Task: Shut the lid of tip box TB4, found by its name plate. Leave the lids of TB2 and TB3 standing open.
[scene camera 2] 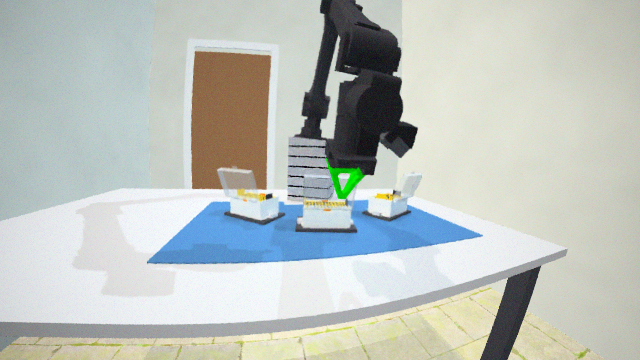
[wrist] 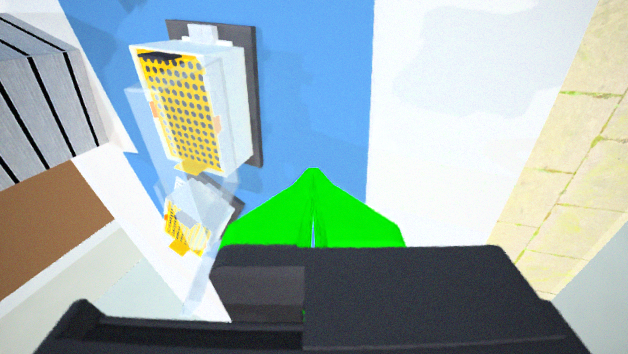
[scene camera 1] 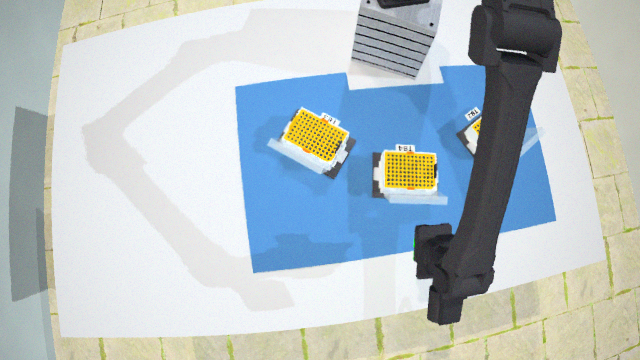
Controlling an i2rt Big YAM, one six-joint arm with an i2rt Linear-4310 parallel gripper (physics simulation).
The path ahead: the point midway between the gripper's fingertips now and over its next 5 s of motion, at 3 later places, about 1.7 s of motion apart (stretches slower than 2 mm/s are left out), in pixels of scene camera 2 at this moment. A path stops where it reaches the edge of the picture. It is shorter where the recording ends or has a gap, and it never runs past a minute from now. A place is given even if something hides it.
My gripper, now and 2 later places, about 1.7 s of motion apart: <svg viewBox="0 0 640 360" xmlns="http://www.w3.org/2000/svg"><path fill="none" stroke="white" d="M341 198L325 195L323 168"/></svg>
